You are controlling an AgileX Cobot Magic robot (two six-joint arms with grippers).
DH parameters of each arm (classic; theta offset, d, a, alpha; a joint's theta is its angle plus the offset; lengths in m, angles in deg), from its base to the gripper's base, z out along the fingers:
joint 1: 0 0.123 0 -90
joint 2: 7.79 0 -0.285 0
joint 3: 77.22 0 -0.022 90
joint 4: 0 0.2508 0 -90
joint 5: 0 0 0.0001 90
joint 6: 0 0.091 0 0
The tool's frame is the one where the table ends.
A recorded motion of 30 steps. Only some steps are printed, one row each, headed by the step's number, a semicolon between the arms.
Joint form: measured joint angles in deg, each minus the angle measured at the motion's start. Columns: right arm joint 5, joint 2, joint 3, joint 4, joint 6, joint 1; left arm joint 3, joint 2, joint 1, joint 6, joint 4, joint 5.
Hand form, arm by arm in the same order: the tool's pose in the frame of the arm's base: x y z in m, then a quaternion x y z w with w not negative. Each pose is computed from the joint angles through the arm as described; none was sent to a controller.
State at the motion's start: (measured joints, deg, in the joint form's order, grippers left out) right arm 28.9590 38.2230 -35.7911 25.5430 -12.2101 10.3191; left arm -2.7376 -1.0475 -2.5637 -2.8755 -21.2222 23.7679
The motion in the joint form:
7: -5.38 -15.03 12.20 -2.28 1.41 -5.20; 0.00 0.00 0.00 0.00 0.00 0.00
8: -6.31 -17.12 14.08 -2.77 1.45 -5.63; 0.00 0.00 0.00 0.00 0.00 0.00
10: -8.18 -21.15 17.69 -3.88 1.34 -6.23; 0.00 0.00 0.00 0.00 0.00 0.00
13: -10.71 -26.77 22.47 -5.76 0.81 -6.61; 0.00 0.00 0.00 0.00 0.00 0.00
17: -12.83 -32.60 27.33 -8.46 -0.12 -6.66; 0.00 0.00 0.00 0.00 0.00 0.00
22: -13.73 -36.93 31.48 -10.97 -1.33 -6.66; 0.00 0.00 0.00 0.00 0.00 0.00
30: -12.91 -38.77 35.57 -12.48 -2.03 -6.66; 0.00 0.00 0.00 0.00 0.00 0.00
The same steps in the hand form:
7: 0.0878 0.0223 0.2896 -0.00847 0.79989 0.14501 0.58230; 0.0483 -0.0155 0.1953 -0.09063 0.77951 -0.18969 0.59006
8: 0.0832 0.0205 0.2830 -0.00556 0.79476 0.13835 0.59092; 0.0483 -0.0155 0.1953 -0.09063 0.77951 -0.18969 0.59006
10: 0.0752 0.0174 0.2700 -0.00364 0.78417 0.12432 0.60796; 0.0483 -0.0155 0.1953 -0.09063 0.77951 -0.18969 0.59006
13: 0.0655 0.0139 0.2523 -0.00886 0.76779 0.10279 0.63234; 0.0483 -0.0155 0.1953 -0.09063 0.77951 -0.18969 0.59006
17: 0.0575 0.0111 0.2329 -0.02388 0.75203 0.07528 0.65438; 0.0483 -0.0155 0.1953 -0.09063 0.77951 -0.18969 0.59006
22: 0.0535 0.0095 0.2139 -0.04228 0.74624 0.04903 0.66252; 0.0483 -0.0155 0.1953 -0.09063 0.77951 -0.18969 0.59006
30: 0.0536 0.0091 0.1903 -0.05566 0.76333 0.03509 0.64265; 0.0483 -0.0155 0.1953 -0.09063 0.77951 -0.18969 0.59006

